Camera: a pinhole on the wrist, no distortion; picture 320 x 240 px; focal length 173.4 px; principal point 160.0 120.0 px. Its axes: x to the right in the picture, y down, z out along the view. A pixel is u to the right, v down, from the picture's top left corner.
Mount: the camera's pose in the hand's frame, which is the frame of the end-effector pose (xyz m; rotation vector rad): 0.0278 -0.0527 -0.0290 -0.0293 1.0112 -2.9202
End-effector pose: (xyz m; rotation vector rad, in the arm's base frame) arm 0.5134 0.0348 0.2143 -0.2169 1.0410 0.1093
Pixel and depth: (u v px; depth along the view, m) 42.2 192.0 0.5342
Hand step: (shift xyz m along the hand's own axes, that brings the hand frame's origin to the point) 0.4180 -0.5368 0.2532
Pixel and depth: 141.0 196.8 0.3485
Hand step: 0.0845 -0.3869 0.1494
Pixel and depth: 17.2 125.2 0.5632
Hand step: 0.5111 -0.3884 0.4026
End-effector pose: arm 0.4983 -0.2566 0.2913 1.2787 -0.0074 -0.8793
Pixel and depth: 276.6 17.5 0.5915
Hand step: -0.3636 -0.1652 0.6525
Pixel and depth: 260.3 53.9 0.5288
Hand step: -0.2678 -0.2377 0.5116
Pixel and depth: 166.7 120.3 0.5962
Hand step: 0.0255 -0.4229 0.4389
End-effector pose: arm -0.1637 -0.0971 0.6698 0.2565 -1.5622 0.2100
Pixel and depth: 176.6 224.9 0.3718
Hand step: 0.0146 -0.4607 0.1241
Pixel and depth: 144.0 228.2 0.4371
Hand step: 0.0947 -0.5344 0.1458
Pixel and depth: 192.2 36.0 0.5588
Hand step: -0.0679 -0.1910 0.5777
